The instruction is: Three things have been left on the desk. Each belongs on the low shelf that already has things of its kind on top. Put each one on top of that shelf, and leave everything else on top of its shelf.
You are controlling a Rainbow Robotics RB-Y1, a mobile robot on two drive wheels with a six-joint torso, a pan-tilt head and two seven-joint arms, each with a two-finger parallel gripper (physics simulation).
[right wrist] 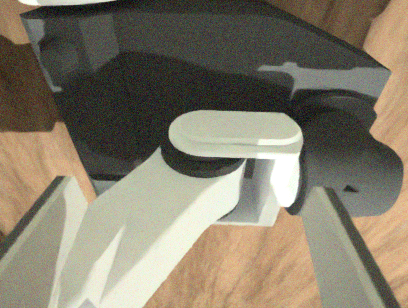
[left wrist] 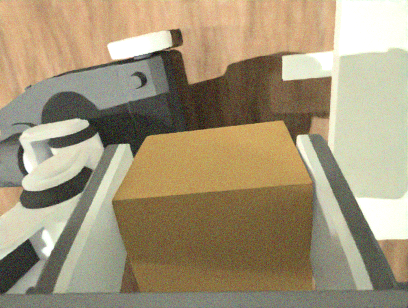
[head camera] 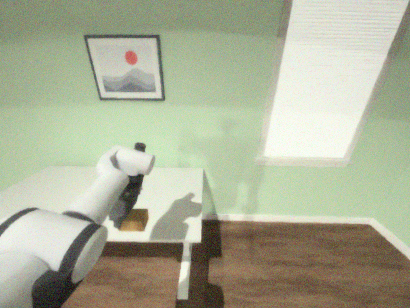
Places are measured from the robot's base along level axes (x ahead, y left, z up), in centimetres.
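Where they show: left gripper, fingertip midpoint: point(left wrist: 213, 157) point(head camera: 122, 219); right gripper, fingertip midpoint: point(right wrist: 192, 195).
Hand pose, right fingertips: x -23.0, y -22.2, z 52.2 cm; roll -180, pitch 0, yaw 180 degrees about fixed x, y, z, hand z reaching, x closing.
Note:
Each offset is from my right fingertips to the top centre of the thing. "*": to the spot under its first point. Level surfaces: height alone.
An orange-brown box {dy +43.6, dx +52.1, dz +51.2 cm} point(head camera: 134, 220) point(left wrist: 215, 200) is held between the two fingers of my left gripper point(left wrist: 213, 157), which is shut on it. In the head camera the dark left gripper and the box appear over the front part of the white desk {dz +19.9 cm} point(head camera: 172, 175), partly hidden by the left arm. In the left wrist view, floor and the robot's base show beyond the box, and the desk point(left wrist: 380, 220) is at the right. My right gripper point(right wrist: 192, 195) is open and empty, its fingers wide apart above the robot's base and the floor. The low shelves do not show in these views.
The robot's dark base point(left wrist: 150, 107) point(right wrist: 150, 95) stands on the wooden floor {dz -52.1 cm} point(head camera: 300, 265) point(left wrist: 240, 30) point(right wrist: 200, 265). A white desk leg point(head camera: 184, 275) stands below the desk's front edge. A green wall with a framed picture point(head camera: 112, 47) and a bright window {* dy -84.3, dx +130.3, dz +95.6 cm} point(head camera: 325, 85) is at the back.

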